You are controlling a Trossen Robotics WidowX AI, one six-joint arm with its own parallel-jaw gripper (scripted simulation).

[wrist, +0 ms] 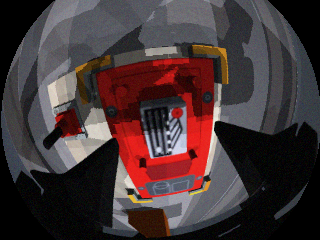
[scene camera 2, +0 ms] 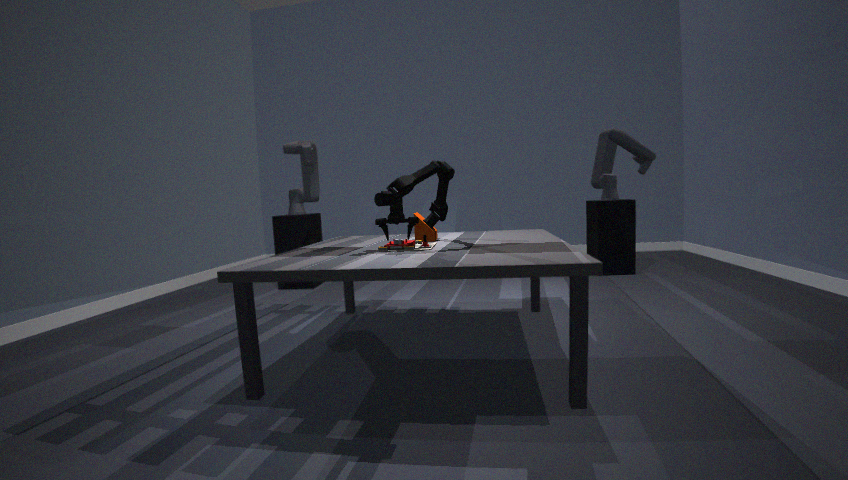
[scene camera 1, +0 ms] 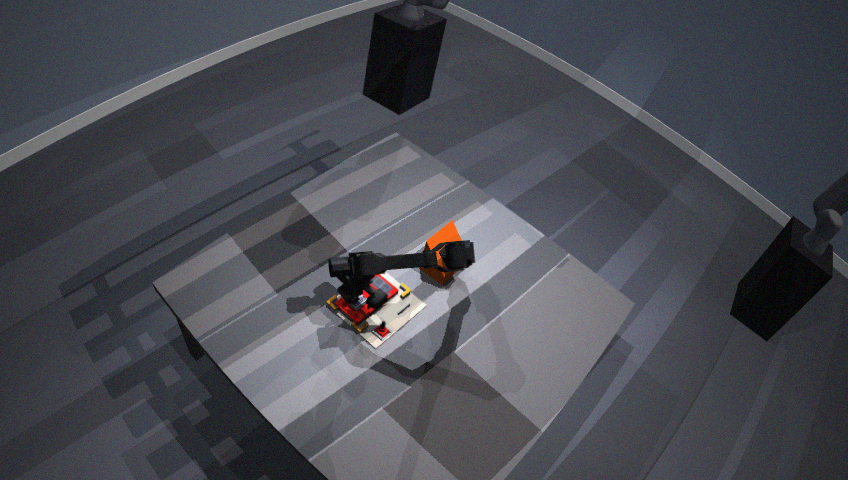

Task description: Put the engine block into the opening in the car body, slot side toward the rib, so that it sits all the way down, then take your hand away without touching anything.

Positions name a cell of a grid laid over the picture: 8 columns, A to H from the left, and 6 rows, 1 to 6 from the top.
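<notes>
My gripper (scene camera 1: D4) holds nothing and stands open, and I find the same gripper (wrist: E4) in the wrist view as well. A grey ribbed engine block (wrist: E4) is here too.
</notes>
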